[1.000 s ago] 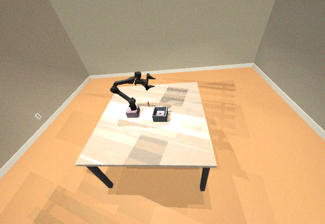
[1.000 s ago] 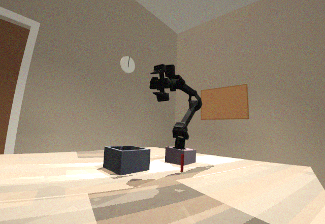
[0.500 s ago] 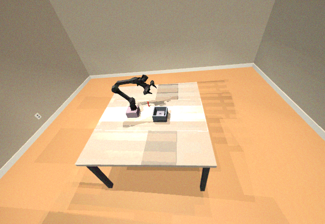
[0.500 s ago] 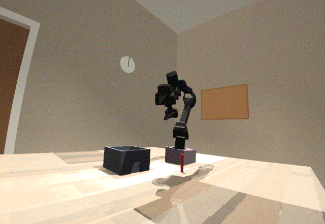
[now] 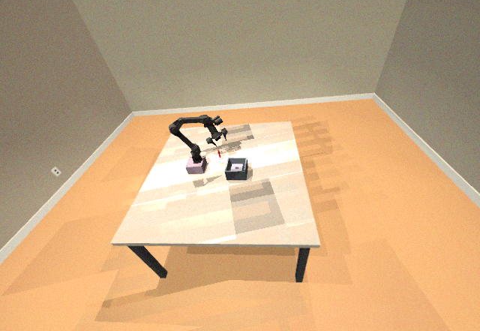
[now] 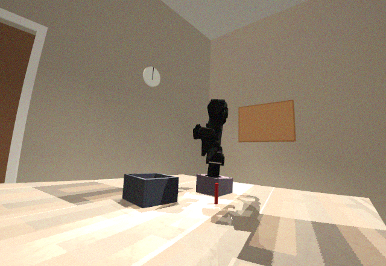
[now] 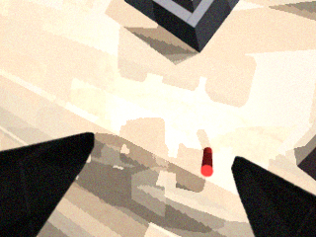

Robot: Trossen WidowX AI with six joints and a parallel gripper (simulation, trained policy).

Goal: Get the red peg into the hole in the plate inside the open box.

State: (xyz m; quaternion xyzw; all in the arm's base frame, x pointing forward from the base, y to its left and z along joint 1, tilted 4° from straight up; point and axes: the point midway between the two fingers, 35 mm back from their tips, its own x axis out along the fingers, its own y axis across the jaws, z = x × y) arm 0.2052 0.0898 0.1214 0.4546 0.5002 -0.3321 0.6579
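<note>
Now: gripper tip 140 mm above the red peg, 50 mm past it and 30 mm to the right of it. Also, from my gripper tip: dark blue box (180 mm to the right, 150 mm below, 120 mm ahead); then light plate (180 mm to the right, 130 mm below, 120 mm ahead).
</note>
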